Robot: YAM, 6 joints.
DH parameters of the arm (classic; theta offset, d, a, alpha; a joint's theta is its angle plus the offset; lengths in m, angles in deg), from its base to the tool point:
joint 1: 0 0.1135 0.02 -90
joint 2: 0 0 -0.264 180
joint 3: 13.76 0 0.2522 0
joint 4: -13.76 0 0.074 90
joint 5: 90 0 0 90
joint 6: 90 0.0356 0 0
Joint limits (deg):
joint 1: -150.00..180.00
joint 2: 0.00..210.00
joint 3: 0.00..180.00
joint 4: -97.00..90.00
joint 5: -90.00..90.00
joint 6: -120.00..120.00
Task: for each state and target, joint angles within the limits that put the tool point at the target. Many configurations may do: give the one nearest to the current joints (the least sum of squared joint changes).
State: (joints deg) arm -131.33 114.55 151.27 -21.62 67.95 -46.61
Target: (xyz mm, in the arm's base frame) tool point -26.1 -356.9 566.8
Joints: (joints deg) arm -88.85 109.32 145.26 -28.09 69.22 -46.61
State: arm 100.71 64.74 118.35 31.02 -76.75 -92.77
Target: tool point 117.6 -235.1 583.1
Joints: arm 124.29 34.25 116.59 34.45 -82.42 -92.77
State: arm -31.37 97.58 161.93 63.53 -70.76 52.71
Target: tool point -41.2 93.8 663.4
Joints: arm -46.78 88.12 171.67 71.10 -73.94 52.71
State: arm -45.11 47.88 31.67 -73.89 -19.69 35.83
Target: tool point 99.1 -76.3 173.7
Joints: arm -43.14 58.64 31.63 -64.92 -19.84 35.83
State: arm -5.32 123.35 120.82 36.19 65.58 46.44
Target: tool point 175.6 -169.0 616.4
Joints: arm -35.82 89.16 115.19 41.97 74.29 46.44
